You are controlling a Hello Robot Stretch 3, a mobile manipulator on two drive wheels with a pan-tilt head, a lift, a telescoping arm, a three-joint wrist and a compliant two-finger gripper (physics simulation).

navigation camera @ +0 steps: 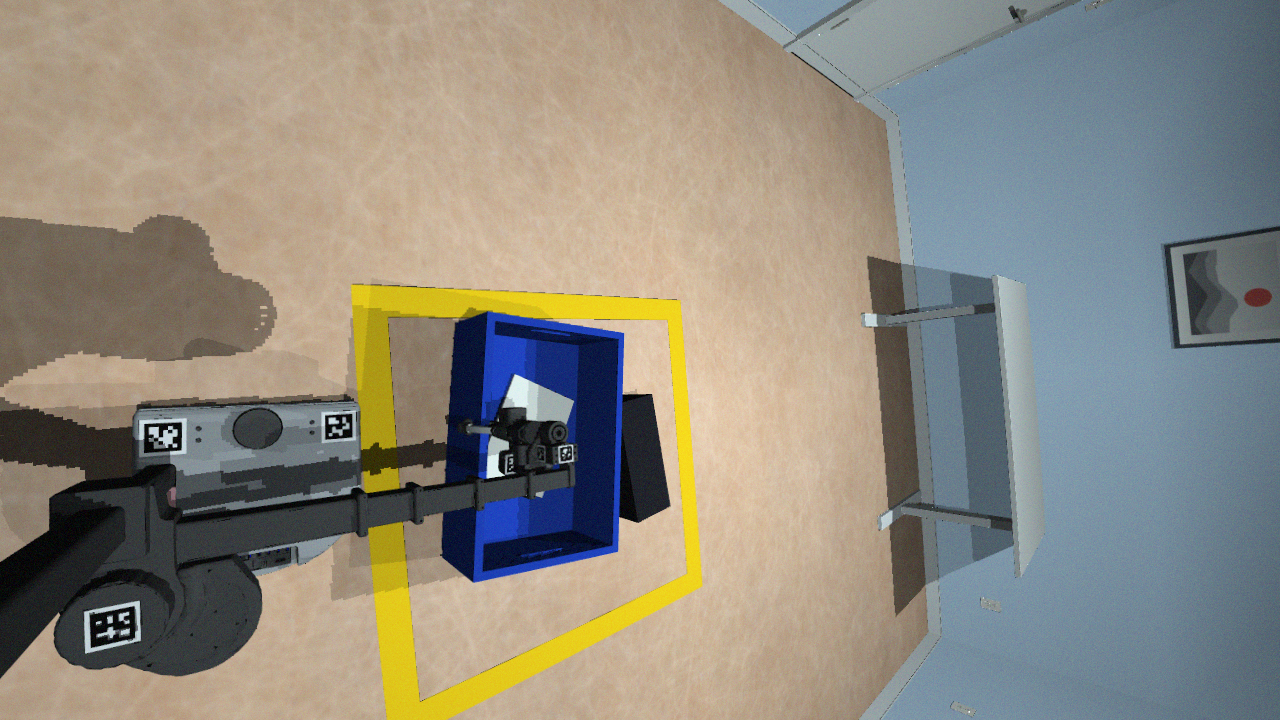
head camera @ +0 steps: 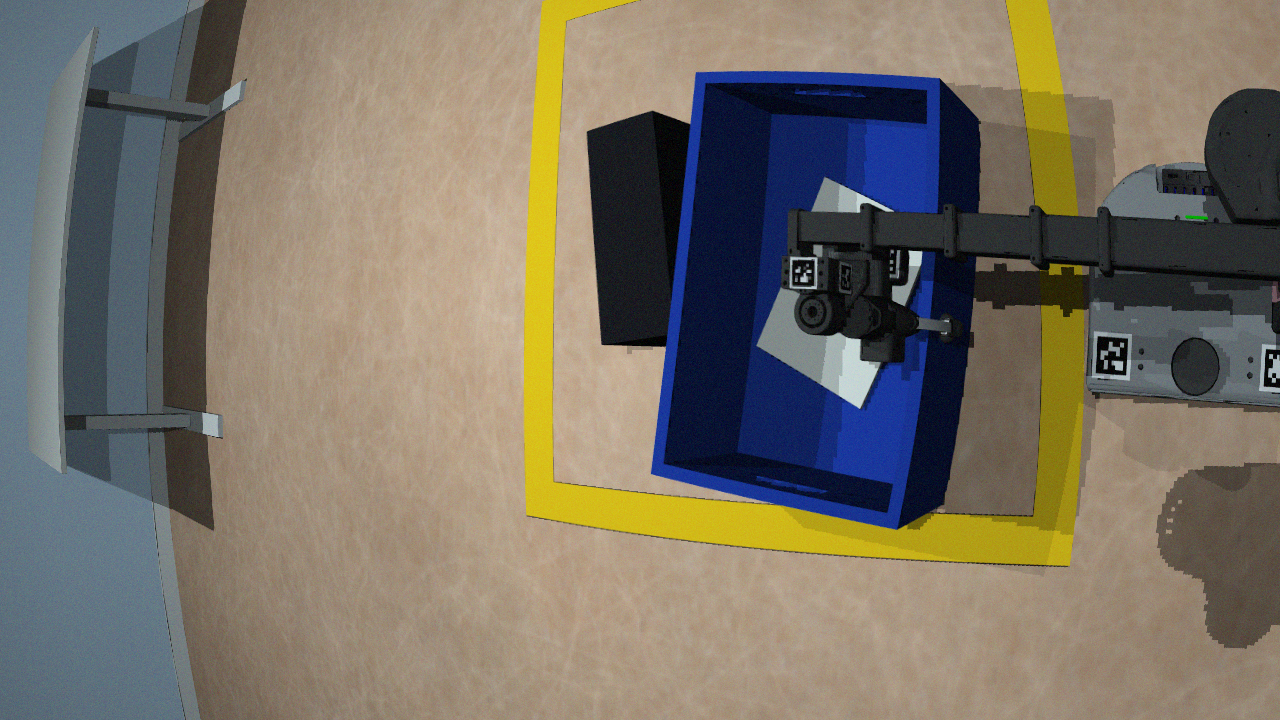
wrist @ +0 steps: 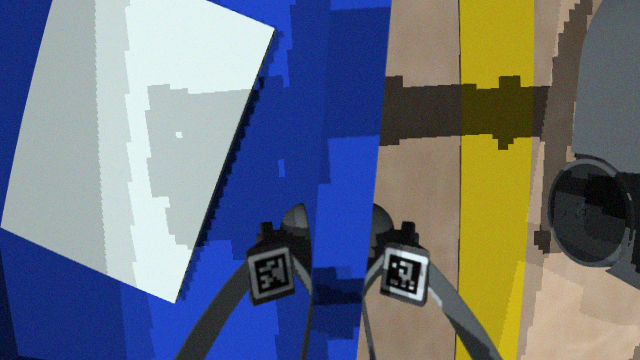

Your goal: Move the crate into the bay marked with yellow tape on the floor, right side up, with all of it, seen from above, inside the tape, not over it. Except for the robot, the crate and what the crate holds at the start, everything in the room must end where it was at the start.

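Frame: origin at the robot's base, x ahead, y left, z up, level; centimetres.
Seen in the pictures: gripper, fingertip midpoint: (navigation camera: 472,426) (head camera: 939,327); robot's base at its link origin: (navigation camera: 257,426) (head camera: 1191,363).
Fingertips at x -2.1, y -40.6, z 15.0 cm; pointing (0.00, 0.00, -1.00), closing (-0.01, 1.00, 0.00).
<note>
Pixels of each thing's top centre, then the offset from my fingertips to it. "spot": a spot on its surface instead. Level surfaces: height alone.
- open blue crate at its top centre: (head camera: 799,278) (navigation camera: 558,442) dx -5.1, dy -18.9, dz +7.1 cm
- flat white item at its top centre: (head camera: 844,289) (navigation camera: 528,436) dx -5.1, dy -20.7, dz -12.2 cm
- yellow tape at a spot on its surface: (head camera: 539,268) spot: dx -7.8, dy -85.9, dz -14.8 cm
- black box at its top centre: (head camera: 627,223) (navigation camera: 645,457) dx -13.5, dy -52.5, dz +1.2 cm
- white table at its surface level: dz +57.1 cm
The open blue crate (head camera: 832,447) (navigation camera: 595,376) (wrist: 350,170) is right side up, with a flat white item (head camera: 792,340) (navigation camera: 537,398) (wrist: 75,150) inside. The yellow tape (head camera: 539,268) (navigation camera: 689,447) (wrist: 495,200) runs around it. In the head and navigation views one crate corner overlaps a tape strip; whether the crate's bottom touches the floor is hard to tell. My gripper (head camera: 953,328) (navigation camera: 463,427) (wrist: 336,228) is shut on the crate's long wall nearest my base, one finger inside and one outside. My wrist hides part of the white item.
A black box (head camera: 626,232) (navigation camera: 642,456) stands inside the tape, close against the crate's far side. My base (head camera: 1154,394) (navigation camera: 295,474) is beside the near tape strip. A white table (head camera: 53,268) (navigation camera: 1020,420) stands by the blue wall. A door (navigation camera: 921,35) shows beyond.
</note>
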